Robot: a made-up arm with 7 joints. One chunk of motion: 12 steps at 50 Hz.
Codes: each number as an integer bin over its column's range. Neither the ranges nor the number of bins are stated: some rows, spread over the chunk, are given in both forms.
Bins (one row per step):
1: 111 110 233 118 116 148
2: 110 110 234 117 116 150
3: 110 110 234 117 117 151
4: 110 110 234 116 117 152
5: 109 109 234 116 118 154
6: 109 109 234 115 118 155
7: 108 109 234 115 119 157
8: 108 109 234 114 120 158
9: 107 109 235 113 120 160
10: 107 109 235 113 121 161
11: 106 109 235 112 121 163
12: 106 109 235 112 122 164
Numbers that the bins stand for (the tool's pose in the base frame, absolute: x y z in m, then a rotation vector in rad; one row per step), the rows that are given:
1: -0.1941 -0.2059 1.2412 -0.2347 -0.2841 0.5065
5: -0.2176 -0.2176 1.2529 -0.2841 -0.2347 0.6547
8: -0.2294 -0.2176 1.2529 -0.3335 -0.1853 0.7535
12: -0.2529 -0.2176 1.2647 -0.3829 -0.1359 0.9018
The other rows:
2: -0.2059 -0.2059 1.2529 -0.2594 -0.2841 0.5559
3: -0.2059 -0.2059 1.2529 -0.2594 -0.2594 0.5806
4: -0.2059 -0.2059 1.2529 -0.2841 -0.2594 0.6053
6: -0.2176 -0.2176 1.2529 -0.3088 -0.2347 0.6794
7: -0.2294 -0.2176 1.2529 -0.3088 -0.2100 0.7288
9: -0.2412 -0.2176 1.2647 -0.3582 -0.1853 0.8029
10: -0.2412 -0.2176 1.2647 -0.3582 -0.1606 0.8276
11: -0.2529 -0.2176 1.2647 -0.3829 -0.1606 0.8771

